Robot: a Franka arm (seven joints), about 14 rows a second.
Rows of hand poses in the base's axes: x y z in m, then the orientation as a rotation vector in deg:
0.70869, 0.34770, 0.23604, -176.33, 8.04, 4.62
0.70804, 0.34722, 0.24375, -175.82, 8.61, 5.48
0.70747, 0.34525, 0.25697, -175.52, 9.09, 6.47
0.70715, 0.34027, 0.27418, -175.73, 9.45, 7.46
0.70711, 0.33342, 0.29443, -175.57, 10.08, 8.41
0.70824, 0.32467, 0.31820, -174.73, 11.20, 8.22
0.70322, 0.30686, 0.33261, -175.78, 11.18, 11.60
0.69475, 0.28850, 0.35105, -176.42, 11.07, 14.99
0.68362, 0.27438, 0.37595, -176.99, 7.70, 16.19
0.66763, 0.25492, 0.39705, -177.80, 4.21, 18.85
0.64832, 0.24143, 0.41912, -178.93, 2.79, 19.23
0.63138, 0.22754, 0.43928, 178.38, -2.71, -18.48
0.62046, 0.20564, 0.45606, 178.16, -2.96, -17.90
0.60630, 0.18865, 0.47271, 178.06, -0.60, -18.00
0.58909, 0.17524, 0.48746, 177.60, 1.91, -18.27
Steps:
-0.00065, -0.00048, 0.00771, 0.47, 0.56, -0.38
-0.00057, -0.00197, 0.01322, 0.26, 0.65, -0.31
-0.00032, -0.00498, 0.01721, -0.24, 0.66, -0.19
-0.00004, -0.00685, 0.02025, 0.10, 0.63, -0.40
0.00113, -0.00875, 0.02377, 0.74, -0.12, -0.80
-0.00502, -0.01781, 0.01441, -1.09, 2.23, 0.20
-0.00847, -0.01836, 0.01844, -0.73, 2.20, 0.22
-0.01113, -0.01412, 0.02490, -0.26, 0.72, 2.24
-0.01599, -0.01946, 0.02110, -0.67, 1.65, 2.36
-0.01931, -0.01349, 0.02207, -1.03, 0.18, 1.04
-0.01694, -0.01389, 0.02016, -0.66, -0.43, 0.12
-0.01092, -0.02190, 0.01678, -0.29, -0.35, -0.13
-0.01416, -0.01699, 0.01665, 0.04, 0.08, 1.51
-0.01721, -0.01341, 0.01475, -0.26, 0.22, 1.64

